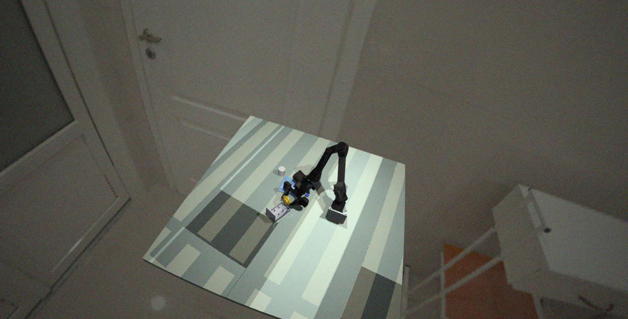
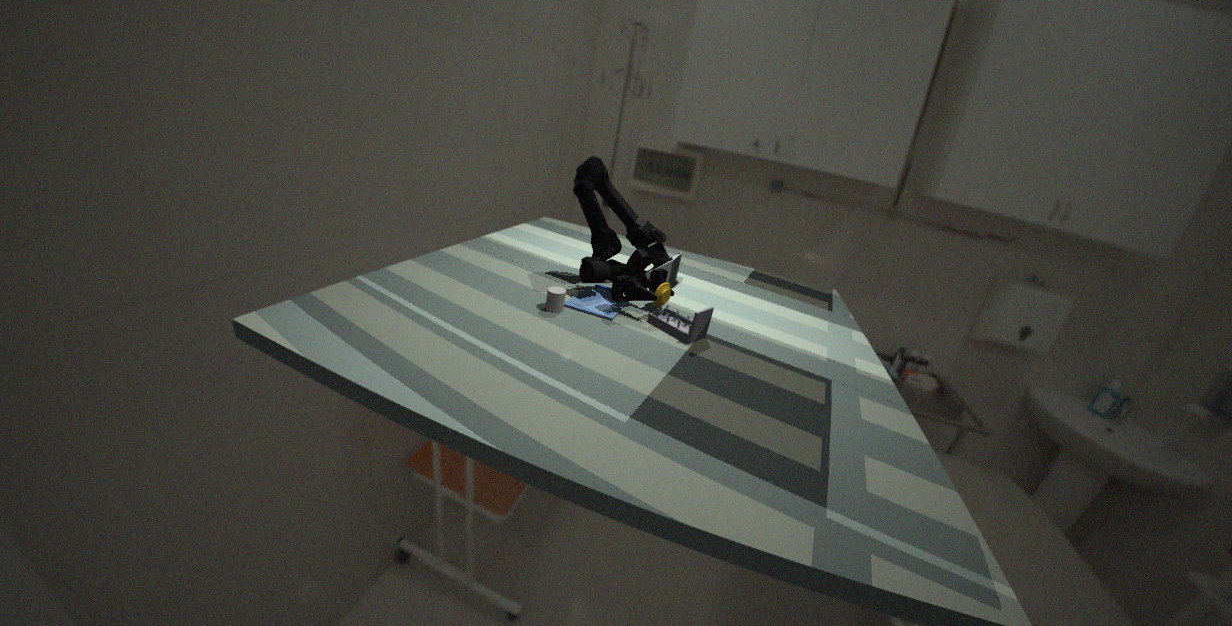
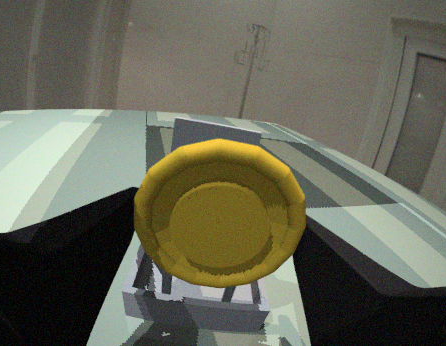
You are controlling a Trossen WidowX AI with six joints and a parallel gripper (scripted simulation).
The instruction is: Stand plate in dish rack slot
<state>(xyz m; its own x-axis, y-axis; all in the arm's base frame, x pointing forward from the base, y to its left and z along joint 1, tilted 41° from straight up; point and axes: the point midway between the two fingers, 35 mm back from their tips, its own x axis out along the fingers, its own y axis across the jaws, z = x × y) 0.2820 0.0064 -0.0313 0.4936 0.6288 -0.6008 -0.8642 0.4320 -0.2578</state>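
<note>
My gripper tip is 40 mm to the right of the dark dish rack, 40 mm above it and 20 mm short of it. Round my gripper tip: yellow plate (10 mm to the right); then blue spoon (160 mm to the right, 110 mm behind, 60 mm below); then grey cup (250 mm to the right, 100 mm ahead, 40 mm below).
</note>
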